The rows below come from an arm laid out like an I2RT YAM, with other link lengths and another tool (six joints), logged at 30 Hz.
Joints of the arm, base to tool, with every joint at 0 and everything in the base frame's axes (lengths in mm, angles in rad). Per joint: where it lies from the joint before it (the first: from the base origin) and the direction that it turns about. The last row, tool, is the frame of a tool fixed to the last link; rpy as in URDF.
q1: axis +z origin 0 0 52.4
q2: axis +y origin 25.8 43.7 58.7
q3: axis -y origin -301 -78.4 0
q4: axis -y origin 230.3 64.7 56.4
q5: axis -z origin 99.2 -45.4 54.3
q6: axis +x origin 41.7 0 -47.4
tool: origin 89 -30 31 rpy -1.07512 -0.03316 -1.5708
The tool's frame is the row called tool.
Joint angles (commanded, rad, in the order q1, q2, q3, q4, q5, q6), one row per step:
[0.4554, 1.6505, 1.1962, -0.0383, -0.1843, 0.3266]
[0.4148, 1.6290, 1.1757, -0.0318, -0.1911, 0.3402]
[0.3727, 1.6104, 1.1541, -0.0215, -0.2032, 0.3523]
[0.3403, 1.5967, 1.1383, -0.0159, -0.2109, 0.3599]
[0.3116, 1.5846, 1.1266, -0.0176, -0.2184, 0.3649]
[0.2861, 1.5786, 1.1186, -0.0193, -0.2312, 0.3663]
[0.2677, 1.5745, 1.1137, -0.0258, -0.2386, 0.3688]
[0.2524, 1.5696, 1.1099, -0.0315, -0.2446, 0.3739]
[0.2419, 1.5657, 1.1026, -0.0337, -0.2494, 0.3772]
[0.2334, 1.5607, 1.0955, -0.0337, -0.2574, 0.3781]
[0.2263, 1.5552, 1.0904, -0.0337, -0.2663, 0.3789]
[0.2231, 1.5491, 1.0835, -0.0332, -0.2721, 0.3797]
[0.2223, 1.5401, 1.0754, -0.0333, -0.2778, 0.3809]
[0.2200, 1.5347, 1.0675, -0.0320, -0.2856, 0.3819]
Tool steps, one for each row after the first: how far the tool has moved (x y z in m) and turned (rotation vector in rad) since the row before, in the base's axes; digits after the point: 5 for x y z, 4 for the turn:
[0.00185, -0.02070, 0.00180, 0.0157, 0.0018, -0.0409]
[0.00156, -0.02026, 0.00068, 0.0168, 0.0016, -0.0369]
[0.00068, -0.01564, 0.00011, 0.0102, 0.0017, -0.0290]
[-0.00009, -0.01371, -0.00034, 0.0066, 0.0047, -0.0243]
[0.00046, -0.01090, -0.00136, 0.0056, 0.0059, -0.0148]
[-0.00009, -0.00819, -0.00190, 0.0032, 0.0091, -0.0130]
[-0.00044, -0.00692, -0.00096, 0.0055, 0.0075, -0.0123]
[-0.00096, -0.00477, -0.00215, 0.0034, 0.0075, -0.0078]
[-0.00121, -0.00333, -0.00101, 0.0039, 0.0033, -0.0019]
[-0.00118, -0.00248, 0.00011, 0.0048, 0.0009, 0.0003]
[-0.00175, -0.00114, -0.00032, 0.0033, 0.0013, 0.0015]
[-0.00263, -0.00020, 0.00026, 0.0038, 0.0004, 0.0037]
[-0.00186, -0.00044, -0.00094, 0.0041, 0.0024, 0.0041]

